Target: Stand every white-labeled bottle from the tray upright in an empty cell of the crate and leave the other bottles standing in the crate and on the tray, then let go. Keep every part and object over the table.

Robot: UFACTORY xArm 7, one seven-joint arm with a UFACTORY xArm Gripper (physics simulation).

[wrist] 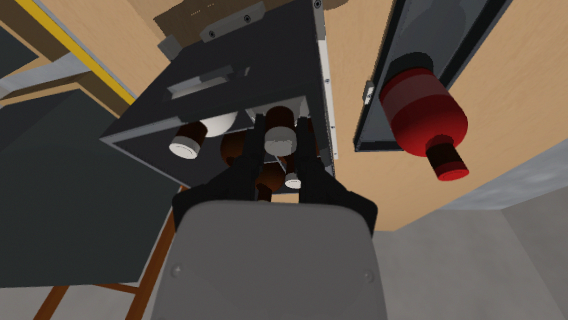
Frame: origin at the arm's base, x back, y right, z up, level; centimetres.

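Seen in the pictures: gripper, fingertip midpoint: [280, 127].
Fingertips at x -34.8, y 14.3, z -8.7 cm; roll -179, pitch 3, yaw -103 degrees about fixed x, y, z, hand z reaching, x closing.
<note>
Offsets run from my fingertips to a thing's top centre. "spot": to the spot under its first point. Level surfaces: height alone.
My gripper [280, 127] is shut on the brown neck of a bottle with a pale grey cap @[dx +0.1, dy +0.7, dz +2.4 cm] [280, 141], inside the outline of the crate's open top. Its body is mostly hidden behind the crate wall. The dark crate @[dx -9.4, dy +4.1, dz +2.6 cm] [280, 55] also holds a white bottle @[dx -1.2, dy +10.2, dz +1.4 cm] [220, 125] with a white cap at the left, brown bottles @[dx -9.9, dy +8.6, dz +1.4 cm] [231, 146] @[dx -18.9, dy +6.8, dz +1.4 cm] [270, 176] and a white-capped bottle @[spot: dx -8.5, dy -0.2, dz +1.4 cm] [293, 183] partly hidden by the right finger. A red bottle @[dx -7.5, dy -17.4, dz +1.1 cm] [425, 112] stands in the tray @[spot: dx -0.5, dy -21.9, dz -12.4 cm] [477, 42] at the right. Whether the held bottle touches the crate floor cannot be seen.
The wooden table top @[dz -14.9 cm] [505, 105] lies under the crate and tray, with its edge at the lower right. A large dark panel [75, 200] and a yellow strip [75, 47] are at the left. Grey floor shows beyond the table.
</note>
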